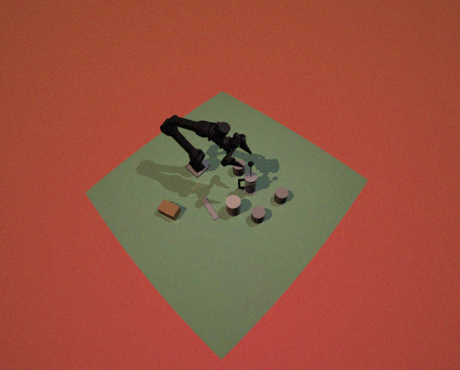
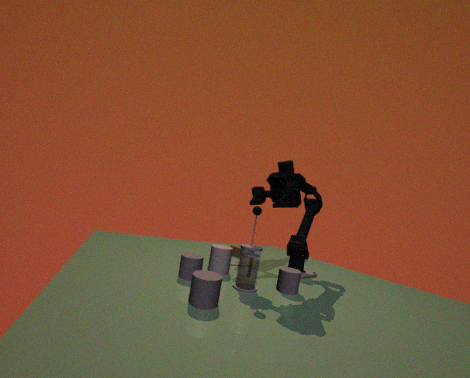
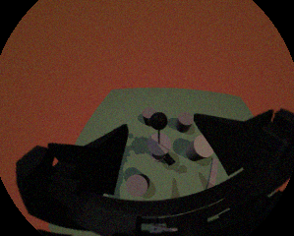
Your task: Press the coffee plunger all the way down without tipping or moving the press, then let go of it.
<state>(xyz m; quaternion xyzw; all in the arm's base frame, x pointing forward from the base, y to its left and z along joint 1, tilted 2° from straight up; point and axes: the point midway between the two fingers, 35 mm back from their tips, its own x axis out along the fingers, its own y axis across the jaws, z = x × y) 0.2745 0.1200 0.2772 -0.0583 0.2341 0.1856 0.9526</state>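
Right now my gripper tip is 10 mm short of the coffee press, 10 mm to the left of it and 150 mm above it. Also, from my gripper tip: flat grey strip: 40 mm behind, 240 mm to the right, 260 mm below.
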